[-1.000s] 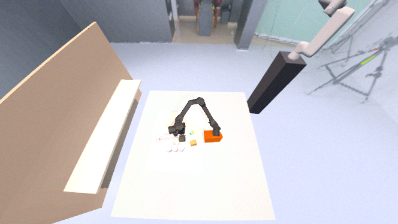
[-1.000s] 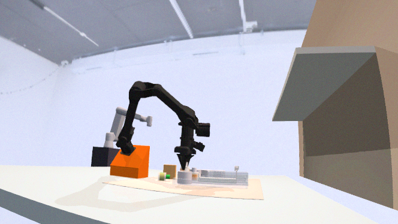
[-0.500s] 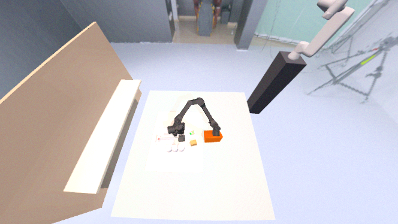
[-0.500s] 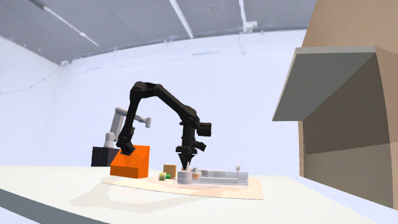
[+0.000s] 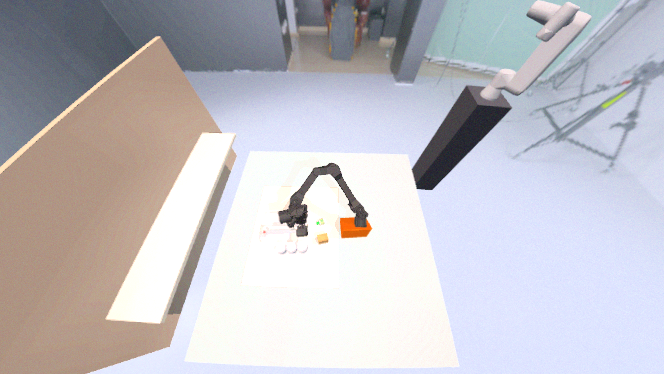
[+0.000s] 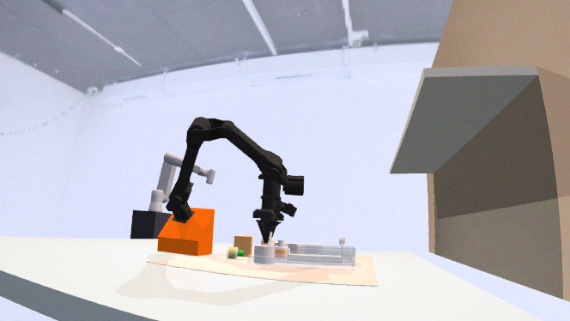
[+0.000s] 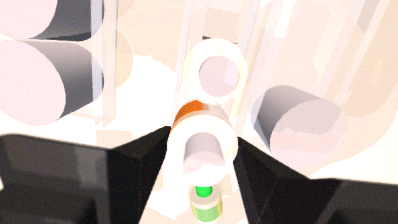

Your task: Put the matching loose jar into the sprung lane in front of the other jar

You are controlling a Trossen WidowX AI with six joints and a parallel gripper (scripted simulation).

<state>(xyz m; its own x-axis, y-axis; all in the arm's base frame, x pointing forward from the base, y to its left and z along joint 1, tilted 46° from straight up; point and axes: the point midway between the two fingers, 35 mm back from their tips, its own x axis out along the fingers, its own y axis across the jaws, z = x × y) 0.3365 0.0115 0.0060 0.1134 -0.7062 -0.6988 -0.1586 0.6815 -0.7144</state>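
The green-lidded jar is 90 mm behind my gripper tip, 40 mm to the right of it and 40 mm below it. Round my gripper tip: clear lane unit (150 mm ahead, 40 mm to the left, 40 mm below); tan block (120 mm behind, 70 mm to the left, 20 mm below); pusher post (150 mm ahead, 50 mm to the left, 10 mm below).
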